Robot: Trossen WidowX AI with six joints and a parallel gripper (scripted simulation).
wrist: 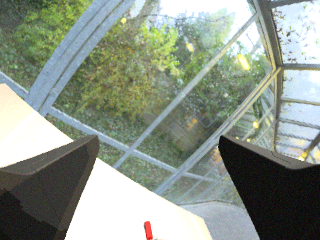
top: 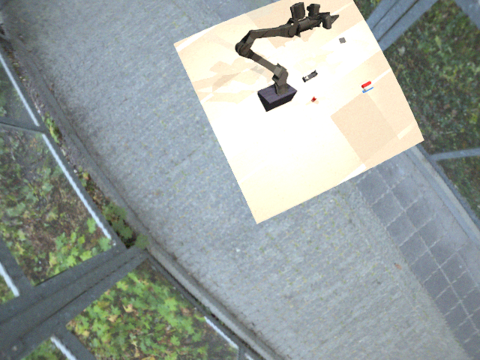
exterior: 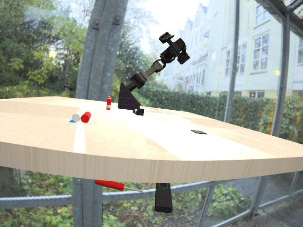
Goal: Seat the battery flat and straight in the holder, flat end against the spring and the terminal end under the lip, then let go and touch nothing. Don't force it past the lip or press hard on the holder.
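Now: the battery 340 mm below my gripper tip, 300 mm to the right of it and 120 mm behind it. The rest, counted from my gripper tip: red screwdriver (560 mm below, 290 mm ahead, 190 mm to the right); black block (560 mm below, 320 mm ahead, 70 mm to the right).
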